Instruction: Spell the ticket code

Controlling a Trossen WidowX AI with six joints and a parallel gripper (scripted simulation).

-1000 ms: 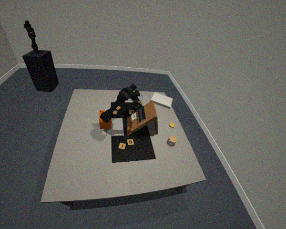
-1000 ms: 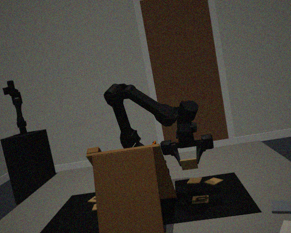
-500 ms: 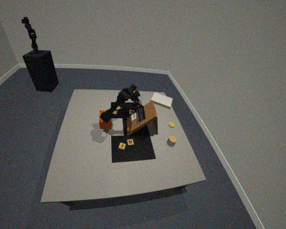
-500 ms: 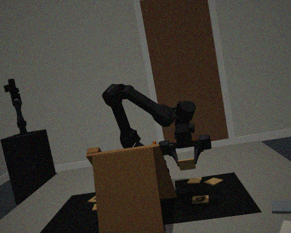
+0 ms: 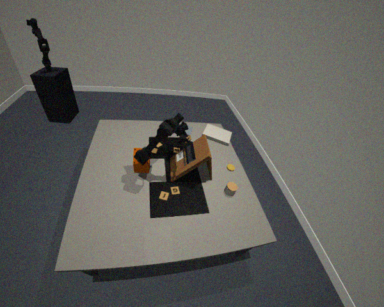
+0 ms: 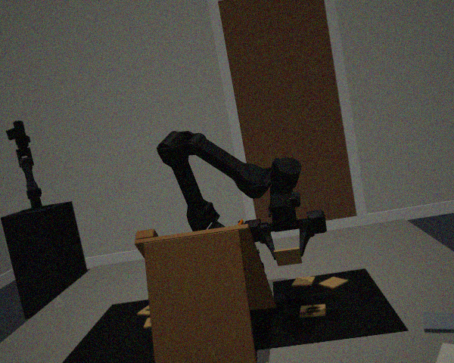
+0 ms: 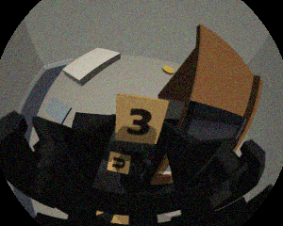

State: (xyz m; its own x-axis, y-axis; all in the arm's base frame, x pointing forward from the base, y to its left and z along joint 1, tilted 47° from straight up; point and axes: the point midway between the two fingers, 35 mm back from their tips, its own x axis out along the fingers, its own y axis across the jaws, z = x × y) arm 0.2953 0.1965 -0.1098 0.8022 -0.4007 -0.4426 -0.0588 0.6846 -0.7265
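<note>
Right now my gripper tip is 50 mm past the white ticket, 120 mm to the left of it and 80 mm above it. Round my gripper tip: yellow disc 390 mm ahead, 120 mm to the right, 160 mm below; black mat 120 mm behind, 190 mm to the right, 160 mm below; grey-blue card 40 mm ahead, 330 mm to the left, 160 mm below.
</note>
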